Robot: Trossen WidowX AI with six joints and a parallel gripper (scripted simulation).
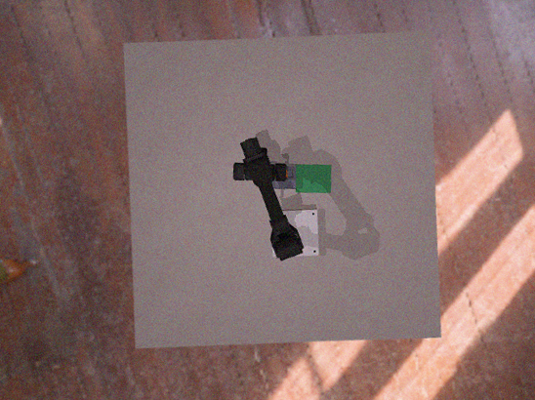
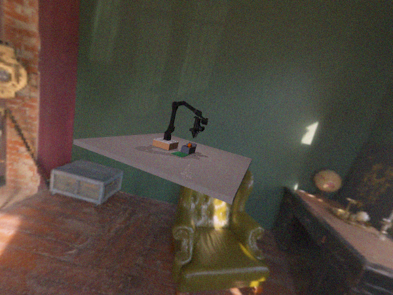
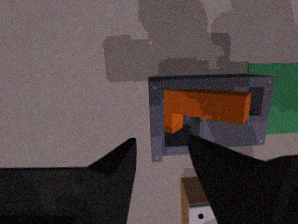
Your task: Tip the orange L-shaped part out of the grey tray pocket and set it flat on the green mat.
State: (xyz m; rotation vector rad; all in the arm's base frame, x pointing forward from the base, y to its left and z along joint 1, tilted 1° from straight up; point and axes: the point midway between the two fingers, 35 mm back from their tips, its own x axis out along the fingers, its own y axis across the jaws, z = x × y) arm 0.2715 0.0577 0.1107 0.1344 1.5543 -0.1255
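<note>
Right now the orange part is 110 mm below my gripper tip, 40 mm to the right of it and 20 mm behind it. Also, from my gripper tip: green mat 220 mm to the right, 160 mm below, 40 mm behind.
</note>
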